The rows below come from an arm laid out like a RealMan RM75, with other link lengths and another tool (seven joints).
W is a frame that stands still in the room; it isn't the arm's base.
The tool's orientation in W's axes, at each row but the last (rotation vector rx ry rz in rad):
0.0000 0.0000 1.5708
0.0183 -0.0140 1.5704
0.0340 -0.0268 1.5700
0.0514 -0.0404 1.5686
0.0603 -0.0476 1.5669
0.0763 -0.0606 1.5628
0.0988 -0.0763 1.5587
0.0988 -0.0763 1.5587
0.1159 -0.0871 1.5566
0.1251 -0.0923 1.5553
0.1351 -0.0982 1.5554
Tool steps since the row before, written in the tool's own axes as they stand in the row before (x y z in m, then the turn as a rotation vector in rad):
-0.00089 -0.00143 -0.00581 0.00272 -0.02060 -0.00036
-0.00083 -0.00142 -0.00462 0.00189 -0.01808 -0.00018
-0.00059 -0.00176 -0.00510 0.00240 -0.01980 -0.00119
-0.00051 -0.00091 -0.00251 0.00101 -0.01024 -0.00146
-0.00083 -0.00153 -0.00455 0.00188 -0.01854 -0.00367
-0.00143 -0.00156 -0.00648 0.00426 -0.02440 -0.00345
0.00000 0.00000 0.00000 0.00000 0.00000 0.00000
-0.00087 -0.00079 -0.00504 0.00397 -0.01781 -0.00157
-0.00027 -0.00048 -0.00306 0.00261 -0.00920 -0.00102
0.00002 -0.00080 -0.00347 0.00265 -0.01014 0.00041
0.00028 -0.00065 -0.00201 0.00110 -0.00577 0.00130
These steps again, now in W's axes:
0.00143 -0.00089 -0.00581 0.02060 0.00272 -0.00036
0.00141 -0.00074 -0.00464 0.01808 0.00189 -0.00019
0.00174 -0.00039 -0.00513 0.01980 0.00243 -0.00119
0.00089 -0.00036 -0.00254 0.01023 0.00108 -0.00147
0.00149 -0.00052 -0.00461 0.01852 0.00207 -0.00368
0.00149 -0.00087 -0.00660 0.02440 0.00439 -0.00332
0.00000 0.00000 0.00000 0.00000 0.00000 0.00000
0.00071 -0.00031 -0.00512 0.01783 0.00395 -0.00138
0.00042 0.00012 -0.00308 0.00921 0.00262 -0.00085
0.00073 0.00049 -0.00345 0.01018 0.00245 0.00055
0.00061 0.00057 -0.00196 0.00581 0.00084 0.00131

